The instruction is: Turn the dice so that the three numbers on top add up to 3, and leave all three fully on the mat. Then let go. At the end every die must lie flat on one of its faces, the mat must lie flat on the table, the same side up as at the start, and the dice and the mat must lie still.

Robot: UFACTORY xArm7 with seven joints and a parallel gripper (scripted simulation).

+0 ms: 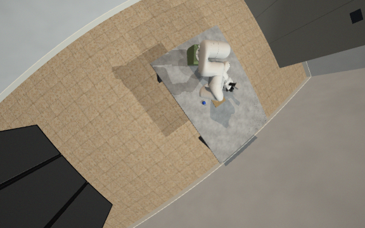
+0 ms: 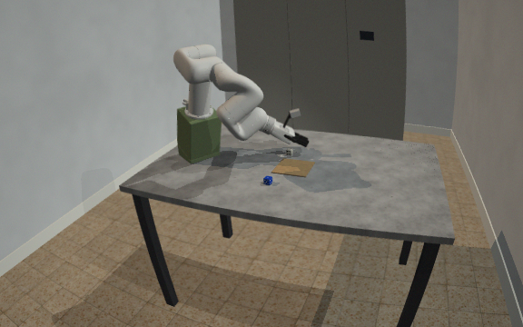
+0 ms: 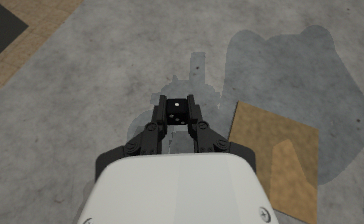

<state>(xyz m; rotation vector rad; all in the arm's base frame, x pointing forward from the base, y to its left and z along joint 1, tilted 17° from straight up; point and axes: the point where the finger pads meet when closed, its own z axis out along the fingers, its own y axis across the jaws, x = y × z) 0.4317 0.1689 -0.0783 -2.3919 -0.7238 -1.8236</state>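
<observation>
Now: the white die 5 cm behind my hand, 3 cm to the right of it and 4 cm below it. Also, from my hand: tan mat: 1 cm ahead, 16 cm to the right, 5 cm below; blue die: 4 cm behind, 32 cm to the right, 4 cm below; black die: 1 cm ahead, 1 cm below.
</observation>
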